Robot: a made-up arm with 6 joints.
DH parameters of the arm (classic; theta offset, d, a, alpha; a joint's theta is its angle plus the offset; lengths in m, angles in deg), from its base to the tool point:
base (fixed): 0 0.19 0 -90
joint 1: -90 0.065 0.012 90
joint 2: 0 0.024 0.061 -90
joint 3: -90 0.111 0.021 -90
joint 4: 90 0.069 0.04 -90
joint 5: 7.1 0 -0.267 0
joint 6: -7.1 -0.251 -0.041 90
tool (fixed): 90 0.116 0 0
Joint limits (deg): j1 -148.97..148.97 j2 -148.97..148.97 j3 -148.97..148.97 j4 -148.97..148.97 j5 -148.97..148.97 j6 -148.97..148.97
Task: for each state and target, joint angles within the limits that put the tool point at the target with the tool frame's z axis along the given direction. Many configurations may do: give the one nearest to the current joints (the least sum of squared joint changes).
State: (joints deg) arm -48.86 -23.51 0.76 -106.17 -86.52 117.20
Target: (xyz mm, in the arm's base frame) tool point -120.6 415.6 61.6 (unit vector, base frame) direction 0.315 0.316 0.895
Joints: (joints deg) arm -18.79 22.68 25.53 -88.73 -120.88 110.50
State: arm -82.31 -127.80 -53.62 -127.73 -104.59 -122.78
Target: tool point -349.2 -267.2 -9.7 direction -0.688 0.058 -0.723
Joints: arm -118.83 -148.97 -76.03 -116.27 -141.38 -133.71
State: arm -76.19 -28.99 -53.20 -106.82 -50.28 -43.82
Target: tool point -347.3 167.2 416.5 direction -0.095 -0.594 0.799
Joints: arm -107.41 -54.56 -51.57 -120.08 -80.77 -31.08
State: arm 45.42 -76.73 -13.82 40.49 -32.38 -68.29
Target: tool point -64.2 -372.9 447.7 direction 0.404 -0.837 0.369
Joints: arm 40.76 -69.87 45.71 71.17 -3.80 -39.66
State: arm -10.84 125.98 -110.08 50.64 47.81 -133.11
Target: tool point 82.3 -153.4 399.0 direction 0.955 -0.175 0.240
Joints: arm -29.57 125.29 -126.39 60.44 8.70 -148.97
